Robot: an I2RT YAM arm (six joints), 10 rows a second.
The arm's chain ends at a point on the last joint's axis. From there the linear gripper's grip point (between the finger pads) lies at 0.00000 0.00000 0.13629 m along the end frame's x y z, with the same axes.
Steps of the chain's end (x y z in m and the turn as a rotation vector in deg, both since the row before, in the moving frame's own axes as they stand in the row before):
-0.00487, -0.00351, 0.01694, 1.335, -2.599, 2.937
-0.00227, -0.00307, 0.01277, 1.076, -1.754, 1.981
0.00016, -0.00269, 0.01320, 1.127, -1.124, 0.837
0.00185, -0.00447, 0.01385, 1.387, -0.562, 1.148
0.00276, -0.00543, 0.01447, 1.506, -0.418, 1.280
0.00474, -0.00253, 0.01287, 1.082, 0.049, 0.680
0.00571, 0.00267, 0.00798, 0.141, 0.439, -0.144
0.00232, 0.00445, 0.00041, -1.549, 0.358, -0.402
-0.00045, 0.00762, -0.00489, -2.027, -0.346, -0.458
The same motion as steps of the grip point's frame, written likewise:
-0.01097, -0.00684, 0.01676, 1.335, -2.599, 2.937
-0.00640, -0.00570, 0.01268, 1.076, -1.754, 1.981
-0.00249, -0.00539, 0.01315, 1.127, -1.124, 0.837
0.00055, -0.00778, 0.01380, 1.387, -0.562, 1.148
0.00181, -0.00902, 0.01442, 1.506, -0.418, 1.280
0.00487, -0.00510, 0.01285, 1.082, 0.049, 0.680
0.00675, 0.00233, 0.00798, 0.141, 0.439, -0.144
0.00318, 0.00813, 0.00036, -1.549, 0.358, -0.402
-0.00125, 0.01244, -0.00498, -2.027, -0.346, -0.458

